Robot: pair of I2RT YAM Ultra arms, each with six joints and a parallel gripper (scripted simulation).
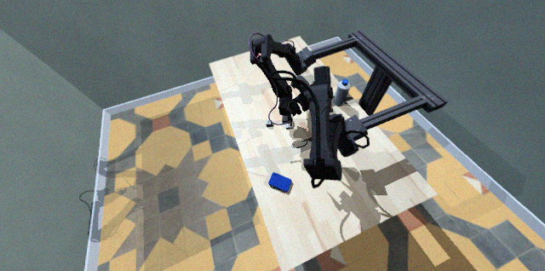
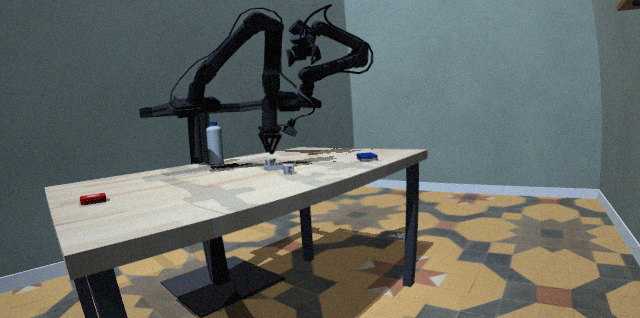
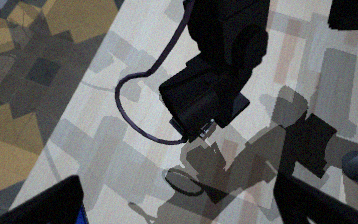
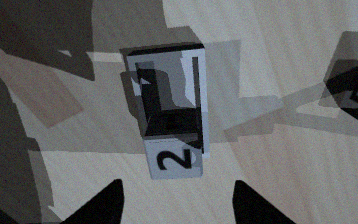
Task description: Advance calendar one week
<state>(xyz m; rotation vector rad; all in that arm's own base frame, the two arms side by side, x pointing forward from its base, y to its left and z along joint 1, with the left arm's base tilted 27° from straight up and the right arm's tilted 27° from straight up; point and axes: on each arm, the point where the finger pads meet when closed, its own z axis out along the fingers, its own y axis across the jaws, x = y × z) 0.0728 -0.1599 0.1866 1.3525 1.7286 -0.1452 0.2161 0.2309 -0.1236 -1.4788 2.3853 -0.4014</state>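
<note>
My right gripper is now 6 cm above the calendar tray and 2 cm to the right of it. From my right hand the other things lie so: white bottle (38 cm behind, 3 cm to the right, 2 cm above); red object (68 cm to the right, 6 cm below, 3 cm ahead); blue block (36 cm to the left, 18 cm ahead, 6 cm below).
</note>
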